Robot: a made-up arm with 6 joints.
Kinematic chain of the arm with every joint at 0, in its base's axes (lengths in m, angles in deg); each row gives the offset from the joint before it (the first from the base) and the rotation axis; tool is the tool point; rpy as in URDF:
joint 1: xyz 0 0 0.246 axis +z
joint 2: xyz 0 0 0 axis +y
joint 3: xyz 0.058 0 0.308 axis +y
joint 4: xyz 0.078 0 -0.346 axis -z
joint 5: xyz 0 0 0 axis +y
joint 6: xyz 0.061 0 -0.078 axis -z
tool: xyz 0 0 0 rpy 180 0 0
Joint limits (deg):
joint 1: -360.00..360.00
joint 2: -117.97..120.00
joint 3: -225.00..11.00
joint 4: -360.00..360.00
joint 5: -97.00..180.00
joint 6: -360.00..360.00
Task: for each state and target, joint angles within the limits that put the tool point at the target. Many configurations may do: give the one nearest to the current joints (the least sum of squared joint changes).
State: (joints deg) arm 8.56 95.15 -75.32 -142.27 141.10 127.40
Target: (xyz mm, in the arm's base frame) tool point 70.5 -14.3 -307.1
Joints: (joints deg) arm 16.41 120.00 -67.46 -160.12 125.47 127.40
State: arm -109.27 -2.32 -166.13 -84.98 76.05 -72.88
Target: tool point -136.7 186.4 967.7
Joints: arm -63.48 -25.33 -163.96 -91.50 61.29 -72.88
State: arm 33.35 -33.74 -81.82 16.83 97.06 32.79
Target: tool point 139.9 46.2 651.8
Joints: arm 15.21 -50.03 -67.33 4.91 106.49 32.79
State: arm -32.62 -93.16 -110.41 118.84 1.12 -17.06
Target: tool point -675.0 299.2 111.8
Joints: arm -26.87 -117.97 -149.40 113.92 13.08 -17.06
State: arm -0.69 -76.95 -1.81 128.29 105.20 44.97
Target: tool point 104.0 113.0 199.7
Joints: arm 20.62 -33.67 11.00 115.19 88.52 44.97
